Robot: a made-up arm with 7 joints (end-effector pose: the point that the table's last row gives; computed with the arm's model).
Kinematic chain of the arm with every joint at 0, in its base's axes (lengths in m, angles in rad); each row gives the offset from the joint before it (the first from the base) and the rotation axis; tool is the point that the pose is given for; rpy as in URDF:
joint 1: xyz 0 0 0.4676 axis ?
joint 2: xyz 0 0 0 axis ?
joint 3: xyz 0 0 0.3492 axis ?
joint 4: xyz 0.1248 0 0 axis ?
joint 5: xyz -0.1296 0 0.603 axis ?
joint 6: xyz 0 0 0 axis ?
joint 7: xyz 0.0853 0 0 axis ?
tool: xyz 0 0 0 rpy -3.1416 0 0
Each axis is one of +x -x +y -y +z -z.
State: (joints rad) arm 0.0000 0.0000 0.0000 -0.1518 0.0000 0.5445 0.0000
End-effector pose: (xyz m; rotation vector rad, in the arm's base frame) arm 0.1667 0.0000 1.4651 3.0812 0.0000 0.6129
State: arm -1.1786 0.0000 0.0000 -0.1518 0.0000 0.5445 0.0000
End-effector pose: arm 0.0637 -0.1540 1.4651 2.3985 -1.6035 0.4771
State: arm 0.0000 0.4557 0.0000 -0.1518 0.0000 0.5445 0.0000
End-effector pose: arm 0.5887 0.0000 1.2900 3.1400 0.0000 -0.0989
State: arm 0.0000 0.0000 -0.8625 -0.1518 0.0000 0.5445 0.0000
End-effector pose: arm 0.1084 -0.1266 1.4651 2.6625 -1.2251 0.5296
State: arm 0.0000 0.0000 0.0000 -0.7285 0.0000 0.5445 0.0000
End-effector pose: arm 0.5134 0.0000 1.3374 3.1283 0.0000 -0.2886
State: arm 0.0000 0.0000 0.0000 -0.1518 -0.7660 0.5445 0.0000
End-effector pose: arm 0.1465 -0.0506 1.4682 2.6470 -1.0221 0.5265
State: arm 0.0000 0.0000 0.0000 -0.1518 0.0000 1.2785 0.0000
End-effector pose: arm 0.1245 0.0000 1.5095 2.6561 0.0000 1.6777
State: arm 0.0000 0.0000 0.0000 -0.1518 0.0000 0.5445 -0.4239
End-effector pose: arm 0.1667 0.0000 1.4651 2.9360 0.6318 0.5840
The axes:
joint 1: +z
joint 2: +y
joint 3: +z
joint 4: -y
joint 5: +z
joint 6: -y
joint 7: -z

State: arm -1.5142 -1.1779 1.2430 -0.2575 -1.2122 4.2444 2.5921
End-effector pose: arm 0.0789 0.8309 0.8147 -1.4142 -1.9853 -1.0481
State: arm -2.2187 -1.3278 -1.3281 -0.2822 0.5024 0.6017 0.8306
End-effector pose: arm 0.3889 0.8878 0.7948 -0.8256 -1.6324 1.8781
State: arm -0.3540 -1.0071 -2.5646 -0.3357 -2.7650 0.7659 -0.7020
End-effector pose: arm -0.9224 0.2642 0.8927 0.8502 1.2937 1.6436
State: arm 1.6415 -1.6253 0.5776 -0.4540 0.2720 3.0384 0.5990
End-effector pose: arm -0.0210 -1.0042 0.5960 1.1811 -0.1267 -0.2886
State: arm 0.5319 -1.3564 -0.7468 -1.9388 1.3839 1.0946 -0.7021
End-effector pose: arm 0.1903 -0.4876 1.1149 -0.6762 -1.2289 -0.9691
